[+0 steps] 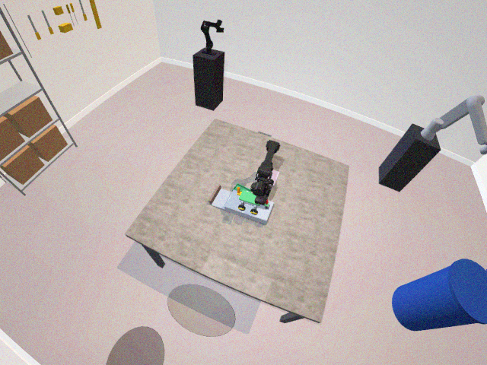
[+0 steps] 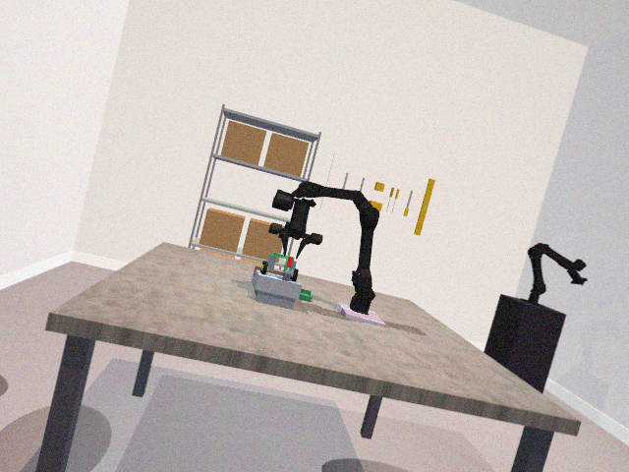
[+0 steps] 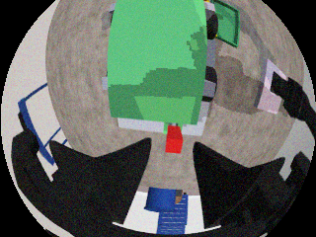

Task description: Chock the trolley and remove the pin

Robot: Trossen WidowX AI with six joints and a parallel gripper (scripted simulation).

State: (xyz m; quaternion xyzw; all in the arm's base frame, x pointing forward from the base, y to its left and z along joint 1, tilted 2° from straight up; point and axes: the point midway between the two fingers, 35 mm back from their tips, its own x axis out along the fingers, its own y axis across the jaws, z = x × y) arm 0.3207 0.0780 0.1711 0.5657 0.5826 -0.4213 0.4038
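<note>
My gripper tip is now 1 cm to the right of the red-headed stop pin and 4 cm above it. Also, from my gripper tip: green tray (10 cm behind, 19 cm to the right, 17 cm below); trolley (2 cm ahead, 9 cm to the right, 5 cm below); yellow chock (4 cm behind, 17 cm to the right, 8 cm below).
</note>
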